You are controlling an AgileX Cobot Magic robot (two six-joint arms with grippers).
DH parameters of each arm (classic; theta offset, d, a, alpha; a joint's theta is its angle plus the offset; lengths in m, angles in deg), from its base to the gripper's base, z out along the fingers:
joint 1: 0 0.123 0 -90
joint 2: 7.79 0 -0.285 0
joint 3: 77.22 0 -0.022 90
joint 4: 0 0.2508 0 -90
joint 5: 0 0 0.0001 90
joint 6: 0 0.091 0 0
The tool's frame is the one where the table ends.
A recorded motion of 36 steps. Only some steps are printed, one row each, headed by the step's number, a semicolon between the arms.
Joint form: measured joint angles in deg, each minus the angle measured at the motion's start. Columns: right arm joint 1, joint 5, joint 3, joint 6, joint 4, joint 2; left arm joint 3, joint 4, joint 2, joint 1, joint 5, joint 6.
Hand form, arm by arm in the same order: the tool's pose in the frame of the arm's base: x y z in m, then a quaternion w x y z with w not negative. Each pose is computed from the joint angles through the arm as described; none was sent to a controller.
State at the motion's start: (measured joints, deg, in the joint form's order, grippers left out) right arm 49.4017 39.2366 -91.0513 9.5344 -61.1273 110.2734; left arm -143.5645 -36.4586 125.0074 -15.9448 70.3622 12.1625
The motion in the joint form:
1: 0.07 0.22 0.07 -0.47 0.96 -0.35; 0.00 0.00 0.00 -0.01 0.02 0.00
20: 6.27 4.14 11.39 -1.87 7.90 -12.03; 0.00 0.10 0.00 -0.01 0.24 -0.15
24: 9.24 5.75 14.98 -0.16 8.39 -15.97; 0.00 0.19 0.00 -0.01 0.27 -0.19
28: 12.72 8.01 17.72 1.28 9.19 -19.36; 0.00 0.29 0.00 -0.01 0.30 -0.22
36: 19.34 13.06 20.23 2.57 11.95 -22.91; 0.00 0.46 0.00 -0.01 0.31 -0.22
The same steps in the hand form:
1: 0.3257 0.3036 0.2913 0.44422 -0.53474 0.67863 -0.23702; 0.4381 -0.1783 0.4014 0.33884 0.22495 0.85416 -0.32403
20: 0.2574 0.2881 0.3074 0.41977 -0.55397 0.69162 -0.19640; 0.4379 -0.1781 0.4011 0.33685 0.22461 0.85521 -0.32357
24: 0.2324 0.2829 0.3130 0.42029 -0.55570 0.69320 -0.18445; 0.4379 -0.1780 0.4010 0.33662 0.22444 0.85559 -0.32293
28: 0.2074 0.2794 0.3178 0.41860 -0.55913 0.69446 -0.17283; 0.4380 -0.1779 0.4009 0.33644 0.22435 0.85597 -0.32218
36: 0.1671 0.2791 0.3209 0.40188 -0.57282 0.69748 -0.15456; 0.4381 -0.1778 0.4008 0.33658 0.22443 0.85642 -0.32077

